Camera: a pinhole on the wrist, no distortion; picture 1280 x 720 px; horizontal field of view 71.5 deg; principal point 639.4 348.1 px. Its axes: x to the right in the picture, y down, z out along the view. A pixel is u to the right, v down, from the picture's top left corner.
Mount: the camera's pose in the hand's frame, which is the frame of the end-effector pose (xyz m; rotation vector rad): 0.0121 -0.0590 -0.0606 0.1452 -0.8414 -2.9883
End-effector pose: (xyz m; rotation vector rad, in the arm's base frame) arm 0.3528 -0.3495 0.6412 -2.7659 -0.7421 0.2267
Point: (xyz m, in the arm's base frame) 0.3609 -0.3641 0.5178
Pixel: 562.4 327.8
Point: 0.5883 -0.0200 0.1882
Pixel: outside the picture
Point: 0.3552 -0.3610 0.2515
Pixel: 521.7 476.2
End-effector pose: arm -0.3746 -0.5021 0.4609 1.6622 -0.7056 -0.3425
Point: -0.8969 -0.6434 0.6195
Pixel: 1007.3 231.5
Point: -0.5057 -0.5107 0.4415
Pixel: 1115.0 411.8
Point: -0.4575 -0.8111 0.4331
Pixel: 255.2 671.1
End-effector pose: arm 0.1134 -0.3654 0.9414 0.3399 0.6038 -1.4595
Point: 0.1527 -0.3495 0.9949
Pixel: 906.6 185.7
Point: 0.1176 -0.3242 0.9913
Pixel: 1182.4 255.9
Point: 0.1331 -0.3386 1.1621
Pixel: 1163.5 632.9
